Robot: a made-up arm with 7 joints.
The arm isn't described. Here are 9 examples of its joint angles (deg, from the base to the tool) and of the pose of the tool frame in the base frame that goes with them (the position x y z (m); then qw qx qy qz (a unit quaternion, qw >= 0)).
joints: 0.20 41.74 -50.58 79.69 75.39 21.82 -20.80
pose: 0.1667 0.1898 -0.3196 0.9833 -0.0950 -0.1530 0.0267
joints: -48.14 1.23 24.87 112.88 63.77 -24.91 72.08
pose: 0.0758 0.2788 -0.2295 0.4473 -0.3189 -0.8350 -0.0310
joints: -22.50 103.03 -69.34 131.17 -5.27 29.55 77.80
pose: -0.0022 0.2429 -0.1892 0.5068 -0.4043 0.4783 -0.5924
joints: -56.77 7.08 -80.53 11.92 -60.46 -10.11 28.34
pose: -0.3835 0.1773 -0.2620 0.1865 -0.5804 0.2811 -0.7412
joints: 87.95 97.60 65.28 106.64 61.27 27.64 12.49
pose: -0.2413 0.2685 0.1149 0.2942 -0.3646 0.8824 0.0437
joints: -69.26 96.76 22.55 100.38 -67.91 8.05 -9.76
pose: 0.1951 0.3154 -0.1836 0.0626 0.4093 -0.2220 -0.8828
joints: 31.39 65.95 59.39 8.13 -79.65 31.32 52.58
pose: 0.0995 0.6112 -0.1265 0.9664 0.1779 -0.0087 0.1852
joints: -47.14 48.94 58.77 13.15 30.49 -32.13 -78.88
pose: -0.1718 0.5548 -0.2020 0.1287 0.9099 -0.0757 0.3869
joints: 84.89 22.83 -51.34 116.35 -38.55 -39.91 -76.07
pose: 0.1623 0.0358 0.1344 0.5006 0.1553 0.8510 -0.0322
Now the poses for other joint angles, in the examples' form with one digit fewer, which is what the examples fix.
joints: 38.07 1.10 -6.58 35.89 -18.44 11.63 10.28
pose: 0.379 0.164 -0.233 0.842 0.050 -0.491 -0.217
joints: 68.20 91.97 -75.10 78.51 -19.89 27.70 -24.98
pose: 0.250 0.437 -0.028 0.380 0.811 -0.263 -0.359
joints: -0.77 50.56 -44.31 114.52 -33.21 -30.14 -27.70
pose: 0.170 0.138 -0.191 0.258 -0.013 -0.838 -0.482
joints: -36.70 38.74 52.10 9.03 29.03 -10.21 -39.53
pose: -0.183 0.490 -0.289 0.550 0.705 0.035 0.446
